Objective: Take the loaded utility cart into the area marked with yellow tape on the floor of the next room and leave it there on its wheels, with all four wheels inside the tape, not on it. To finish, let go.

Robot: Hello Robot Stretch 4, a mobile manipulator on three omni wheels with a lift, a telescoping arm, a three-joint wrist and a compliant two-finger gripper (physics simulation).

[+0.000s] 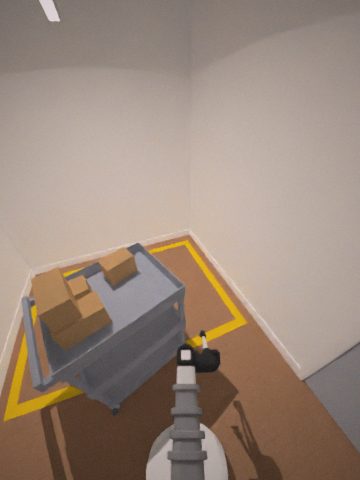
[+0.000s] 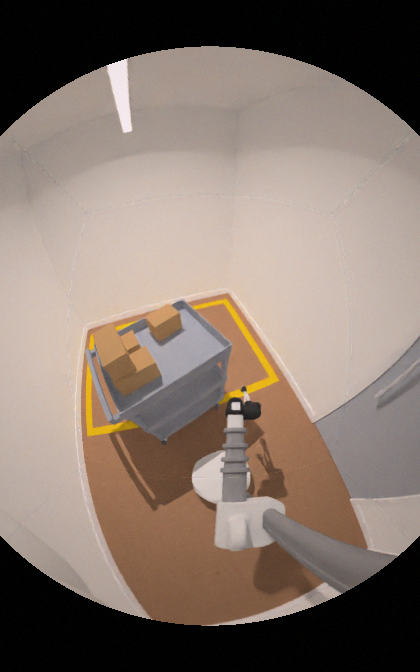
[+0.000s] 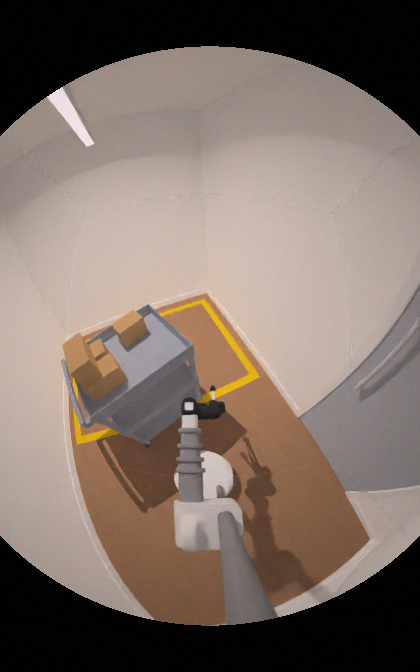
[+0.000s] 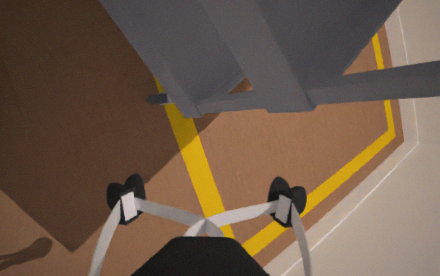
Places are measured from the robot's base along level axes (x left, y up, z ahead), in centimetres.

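Where they show: gripper, fingertip midpoint: [image 1: 202,347] [image 4: 207,192].
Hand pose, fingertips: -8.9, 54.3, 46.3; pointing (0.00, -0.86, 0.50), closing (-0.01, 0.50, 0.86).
Each offset is from my fingertips to the top centre of the thing, as dx, dy, dz. "spot": to the spot under its first point.
The grey utility cart [image 1: 152,280] [image 2: 192,340] [image 3: 160,342] [image 4: 270,65] stands upright at an angle, loaded with several brown boxes {+45.8, +34.1, +32.5} [image 1: 117,267] [image 2: 164,322] [image 3: 131,329]. The yellow tape [image 1: 213,280] [image 2: 249,340] [image 3: 230,340] [image 4: 198,175] surrounds part of it. Its near left wheel {+54.0, -47.9, -19.0} [image 1: 115,410] [image 2: 164,442] [image 3: 147,444] is outside the near tape line. Its near right wheel {+14.3, -47.1, +14.9} [image 4: 157,98] is at that line's outer edge. The far wheels are hidden. My gripper [image 1: 203,335] [image 2: 244,389] [image 3: 213,388] [image 4: 207,192] is open and empty, apart from the cart, beside its near right corner.
Walls stand close behind the tape and on its left and right. The cart's handle {spot: +68.8, +29.3, -12.1} [image 1: 31,345] [image 2: 101,387] [image 3: 75,395] is at its left end, near the left wall. A grey door [image 2: 360,440] [image 3: 345,425] with a bar handle is at the right.
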